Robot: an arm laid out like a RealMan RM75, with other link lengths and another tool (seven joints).
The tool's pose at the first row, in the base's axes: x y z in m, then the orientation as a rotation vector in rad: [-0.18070 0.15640 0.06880 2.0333 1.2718 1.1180]
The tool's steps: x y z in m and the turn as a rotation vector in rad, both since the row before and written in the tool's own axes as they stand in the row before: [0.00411 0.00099 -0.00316 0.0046 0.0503 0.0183]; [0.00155 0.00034 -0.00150 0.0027 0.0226 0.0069]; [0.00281 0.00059 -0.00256 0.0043 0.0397 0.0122]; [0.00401 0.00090 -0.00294 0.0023 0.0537 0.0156]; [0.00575 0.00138 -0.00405 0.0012 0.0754 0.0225]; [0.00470 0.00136 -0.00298 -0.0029 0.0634 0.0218]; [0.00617 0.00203 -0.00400 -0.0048 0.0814 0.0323]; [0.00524 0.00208 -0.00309 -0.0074 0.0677 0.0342]
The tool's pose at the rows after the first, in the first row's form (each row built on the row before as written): [-0.18192 0.15959 0.07283 2.0359 1.2837 1.1825]; [-0.18272 0.16071 0.07453 2.0360 1.2905 1.2108]; [-0.18410 0.16269 0.07753 2.0353 1.3018 1.2609]; [-0.18555 0.16539 0.08154 2.0299 1.3143 1.3301]; [-0.18769 0.16895 0.08738 2.0191 1.3283 1.4290]; [-0.18931 0.17146 0.09227 2.0079 1.3327 1.5155]; [-0.19169 0.17420 0.09898 1.9937 1.3319 1.6294]; [-0.19357 0.17596 0.10487 1.9842 1.3199 1.7290]
